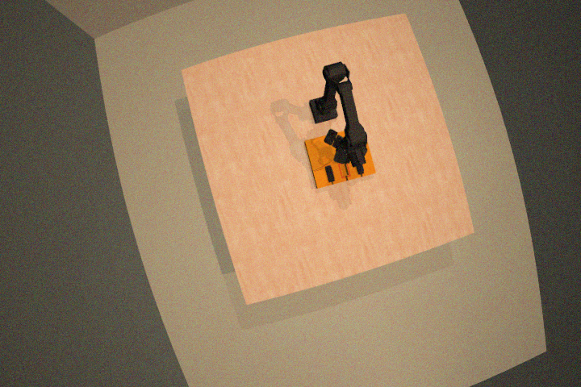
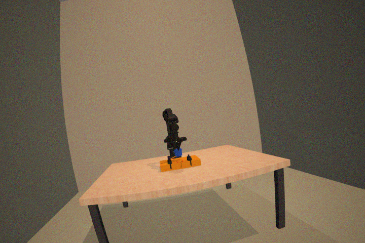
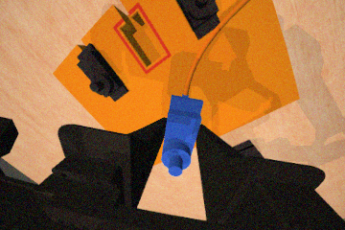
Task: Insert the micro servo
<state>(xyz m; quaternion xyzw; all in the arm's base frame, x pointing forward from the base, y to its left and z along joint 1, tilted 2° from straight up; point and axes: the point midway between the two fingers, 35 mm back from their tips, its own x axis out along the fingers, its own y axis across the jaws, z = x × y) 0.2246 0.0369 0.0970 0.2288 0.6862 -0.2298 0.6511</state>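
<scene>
Right now my gripper tip is 10 mm past the robot deck and 100 mm above it.
</scene>
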